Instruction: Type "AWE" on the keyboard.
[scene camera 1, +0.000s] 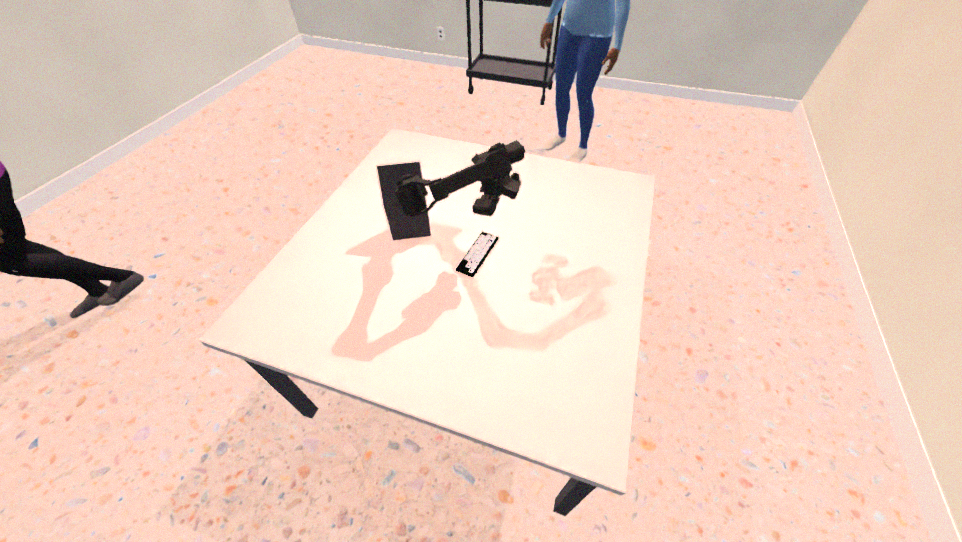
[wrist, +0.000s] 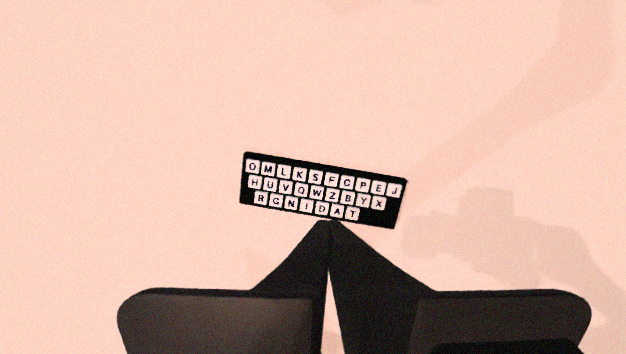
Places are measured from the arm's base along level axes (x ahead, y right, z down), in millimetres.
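Where they show: gripper, between the fingertips: (scene camera 1: 493, 211) (wrist: 327, 229).
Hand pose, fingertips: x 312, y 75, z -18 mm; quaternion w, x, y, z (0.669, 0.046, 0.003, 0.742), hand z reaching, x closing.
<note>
Things, the pixels of their top centre, and the offset from my fingertips. Level surfaces: height alone.
- keyboard, centre of its top: (wrist: 320, 193) (scene camera 1: 477, 251) dx -58, dy -13, dz +218 mm
- W key, centre of its top: (wrist: 316, 193) dx -57, dy -17, dz +218 mm
- E key, centre of its top: (wrist: 378, 188) dx -55, dy +61, dz +218 mm
- white table, height of its surface: dz +236 mm
The keyboard (scene camera 1: 477, 253) (wrist: 384, 218) lies on the table, black with white letter keys in three rows. In the wrist view, the A key (wrist: 337, 211) is in the bottom row between D and T, the W key (wrist: 317, 192) is in the middle row between Q and Z, and the E key (wrist: 378, 188) is in the top row between P and J. My gripper (wrist: 327, 229) is shut and empty. Its fingertips overlap the keyboard's lower edge in the wrist view, just below the D and A keys. In the scene view, the gripper end of the arm hangs above the table; its fingertips are too small to tell.
The white table (scene camera 1: 538, 397) carries a dark base plate (scene camera 1: 410, 227) under the arm's base. Arm shadows fall around the keyboard. A person in blue (scene camera 1: 585, 67) stands behind the table, near a black cart (scene camera 1: 511, 78). Another person's legs (scene camera 1: 60, 262) show at the left.
</note>
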